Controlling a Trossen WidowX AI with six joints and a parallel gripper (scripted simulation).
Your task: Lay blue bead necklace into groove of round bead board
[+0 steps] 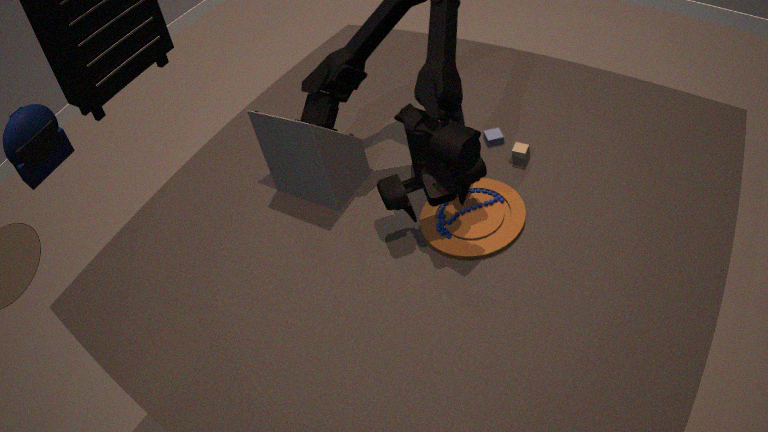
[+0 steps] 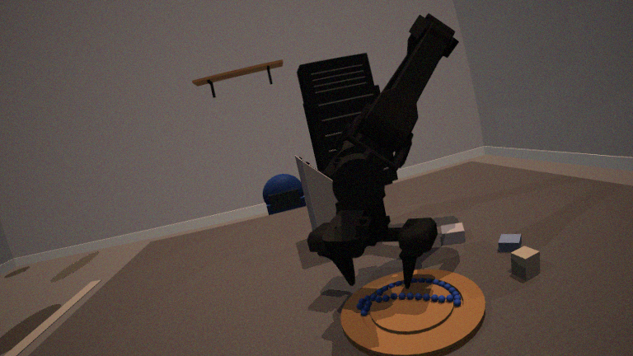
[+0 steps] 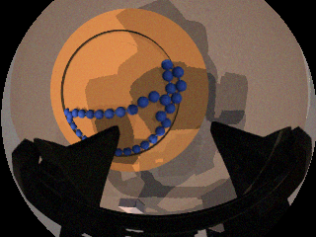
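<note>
Right now my gripper tip is 220 mm to the right of the tan cube and 60 mm short of it. From my gripper tip the other things lie so: white block 190 mm to the left, 130 mm behind, 10 mm below; pale blue block 250 mm to the left, 20 mm behind, 10 mm below.
</note>
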